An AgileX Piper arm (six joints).
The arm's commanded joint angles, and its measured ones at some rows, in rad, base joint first. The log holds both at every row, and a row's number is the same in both.
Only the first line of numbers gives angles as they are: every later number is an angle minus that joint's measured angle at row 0.
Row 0, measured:
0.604 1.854 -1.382 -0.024 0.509 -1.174
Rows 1 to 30, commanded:
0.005 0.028 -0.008 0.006 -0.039 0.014
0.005 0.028 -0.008 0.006 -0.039 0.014
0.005 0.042 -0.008 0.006 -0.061 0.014
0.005 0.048 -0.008 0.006 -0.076 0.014
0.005 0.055 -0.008 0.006 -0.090 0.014
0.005 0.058 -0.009 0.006 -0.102 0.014
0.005 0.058 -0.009 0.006 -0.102 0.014
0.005 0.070 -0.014 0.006 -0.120 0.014
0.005 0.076 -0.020 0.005 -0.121 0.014
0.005 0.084 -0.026 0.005 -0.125 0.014
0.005 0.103 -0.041 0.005 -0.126 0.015
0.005 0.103 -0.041 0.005 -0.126 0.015
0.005 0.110 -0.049 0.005 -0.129 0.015
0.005 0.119 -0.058 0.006 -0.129 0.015
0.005 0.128 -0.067 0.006 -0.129 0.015
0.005 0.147 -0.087 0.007 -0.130 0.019
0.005 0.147 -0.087 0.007 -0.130 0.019
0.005 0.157 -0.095 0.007 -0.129 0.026
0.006 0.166 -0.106 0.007 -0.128 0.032
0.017 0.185 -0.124 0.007 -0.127 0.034
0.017 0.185 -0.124 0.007 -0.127 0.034
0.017 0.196 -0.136 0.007 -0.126 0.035
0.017 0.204 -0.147 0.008 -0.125 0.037
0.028 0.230 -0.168 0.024 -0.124 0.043
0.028 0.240 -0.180 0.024 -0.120 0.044
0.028 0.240 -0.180 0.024 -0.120 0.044
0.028 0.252 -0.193 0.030 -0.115 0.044
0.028 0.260 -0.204 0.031 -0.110 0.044
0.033 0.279 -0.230 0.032 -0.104 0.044
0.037 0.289 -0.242 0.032 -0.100 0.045
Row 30, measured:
0.028 0.267 -0.208 0.024 -0.115 0.031
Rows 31 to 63, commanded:
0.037 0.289 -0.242 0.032 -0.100 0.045
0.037 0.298 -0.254 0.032 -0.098 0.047
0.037 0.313 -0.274 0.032 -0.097 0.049
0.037 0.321 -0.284 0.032 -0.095 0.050
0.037 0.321 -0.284 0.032 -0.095 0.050
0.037 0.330 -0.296 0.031 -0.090 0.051
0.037 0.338 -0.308 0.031 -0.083 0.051
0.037 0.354 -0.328 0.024 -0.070 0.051
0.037 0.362 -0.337 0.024 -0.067 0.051
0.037 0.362 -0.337 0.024 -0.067 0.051
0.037 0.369 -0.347 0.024 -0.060 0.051
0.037 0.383 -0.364 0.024 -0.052 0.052
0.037 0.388 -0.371 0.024 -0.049 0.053
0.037 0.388 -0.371 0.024 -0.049 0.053
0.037 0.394 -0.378 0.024 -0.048 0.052
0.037 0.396 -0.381 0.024 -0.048 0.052
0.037 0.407 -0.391 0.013 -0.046 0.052
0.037 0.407 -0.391 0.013 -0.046 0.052
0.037 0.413 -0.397 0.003 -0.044 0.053
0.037 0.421 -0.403 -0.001 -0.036 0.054
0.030 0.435 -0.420 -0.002 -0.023 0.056
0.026 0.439 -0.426 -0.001 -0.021 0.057
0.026 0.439 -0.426 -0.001 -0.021 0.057
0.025 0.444 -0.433 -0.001 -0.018 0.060
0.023 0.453 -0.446 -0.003 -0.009 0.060
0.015 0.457 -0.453 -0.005 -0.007 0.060
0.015 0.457 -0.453 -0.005 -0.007 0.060
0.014 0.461 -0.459 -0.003 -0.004 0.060
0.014 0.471 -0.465 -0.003 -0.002 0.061
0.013 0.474 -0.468 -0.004 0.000 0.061
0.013 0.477 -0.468 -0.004 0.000 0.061
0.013 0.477 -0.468 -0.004 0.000 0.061
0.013 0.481 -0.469 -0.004 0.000 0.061
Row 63, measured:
0.016 0.470 -0.457 -0.003 -0.012 0.051
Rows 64 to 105, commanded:
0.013 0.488 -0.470 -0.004 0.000 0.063
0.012 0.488 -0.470 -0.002 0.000 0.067
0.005 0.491 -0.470 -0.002 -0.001 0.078
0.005 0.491 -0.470 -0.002 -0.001 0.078
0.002 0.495 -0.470 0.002 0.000 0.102
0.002 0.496 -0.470 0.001 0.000 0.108
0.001 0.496 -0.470 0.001 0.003 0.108
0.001 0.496 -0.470 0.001 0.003 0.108
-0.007 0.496 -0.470 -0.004 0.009 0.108
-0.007 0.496 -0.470 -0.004 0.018 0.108
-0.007 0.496 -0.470 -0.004 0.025 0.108
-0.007 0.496 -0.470 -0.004 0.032 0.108
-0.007 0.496 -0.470 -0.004 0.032 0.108
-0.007 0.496 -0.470 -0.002 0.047 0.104
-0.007 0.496 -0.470 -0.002 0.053 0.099
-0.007 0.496 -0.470 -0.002 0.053 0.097
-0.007 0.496 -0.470 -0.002 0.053 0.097
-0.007 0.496 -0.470 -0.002 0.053 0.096
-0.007 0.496 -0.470 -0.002 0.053 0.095
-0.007 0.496 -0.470 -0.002 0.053 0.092
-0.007 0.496 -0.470 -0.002 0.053 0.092
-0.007 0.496 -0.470 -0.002 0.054 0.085
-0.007 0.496 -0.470 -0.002 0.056 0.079
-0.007 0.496 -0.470 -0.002 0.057 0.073
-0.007 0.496 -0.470 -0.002 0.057 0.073
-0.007 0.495 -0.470 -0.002 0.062 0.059
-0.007 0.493 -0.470 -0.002 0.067 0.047
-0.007 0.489 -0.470 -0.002 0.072 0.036
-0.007 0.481 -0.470 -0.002 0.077 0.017
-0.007 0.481 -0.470 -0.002 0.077 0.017
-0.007 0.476 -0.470 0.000 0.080 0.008
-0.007 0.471 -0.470 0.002 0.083 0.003
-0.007 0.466 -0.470 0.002 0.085 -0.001
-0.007 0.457 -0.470 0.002 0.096 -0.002
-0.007 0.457 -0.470 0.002 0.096 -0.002
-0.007 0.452 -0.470 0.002 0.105 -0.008
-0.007 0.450 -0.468 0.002 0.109 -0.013
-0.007 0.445 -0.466 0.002 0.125 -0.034
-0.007 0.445 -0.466 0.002 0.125 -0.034
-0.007 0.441 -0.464 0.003 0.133 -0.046
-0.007 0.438 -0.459 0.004 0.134 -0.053
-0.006 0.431 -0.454 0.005 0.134 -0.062
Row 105, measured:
-0.004 0.450 -0.461 0.005 0.112 -0.040
